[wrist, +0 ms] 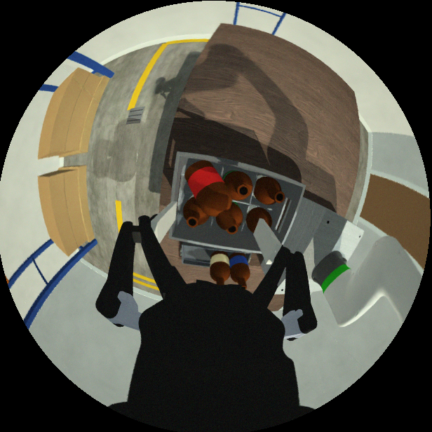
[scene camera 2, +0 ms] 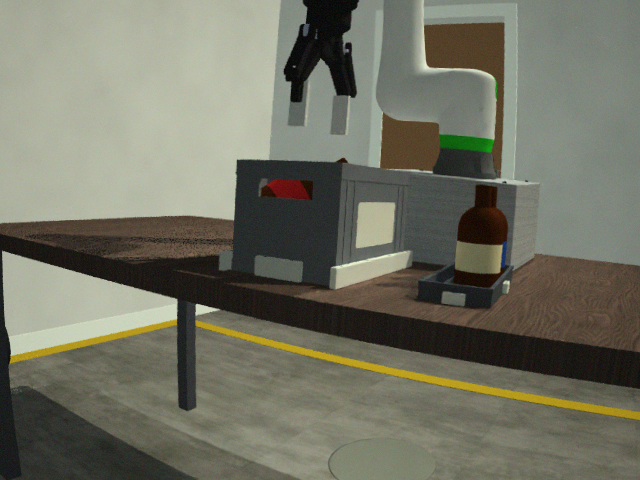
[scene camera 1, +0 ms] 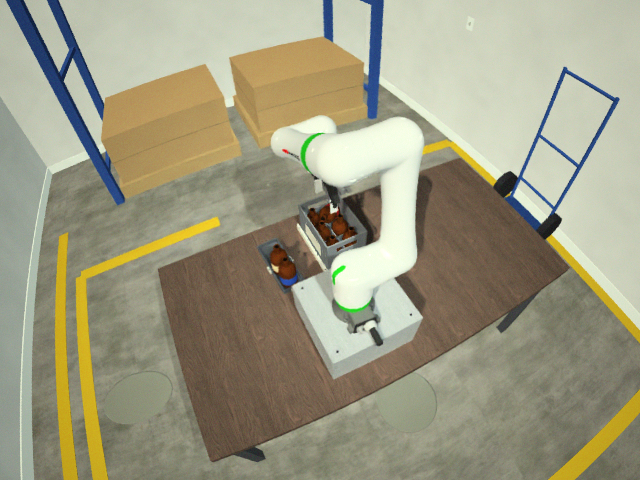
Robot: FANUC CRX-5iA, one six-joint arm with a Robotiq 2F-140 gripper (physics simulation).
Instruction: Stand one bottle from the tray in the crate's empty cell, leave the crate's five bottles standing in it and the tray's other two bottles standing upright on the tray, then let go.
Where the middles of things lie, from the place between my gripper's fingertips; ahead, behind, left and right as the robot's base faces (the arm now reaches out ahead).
Right now the red-label bottle [scene camera 2: 294, 189] is 20 mm ahead of my hand, 20 mm to the right of it and 100 mm below it. Also, from my hand: white rail [scene camera 2: 352, 273] (50 mm behind, 90 mm to the left, 220 mm below).
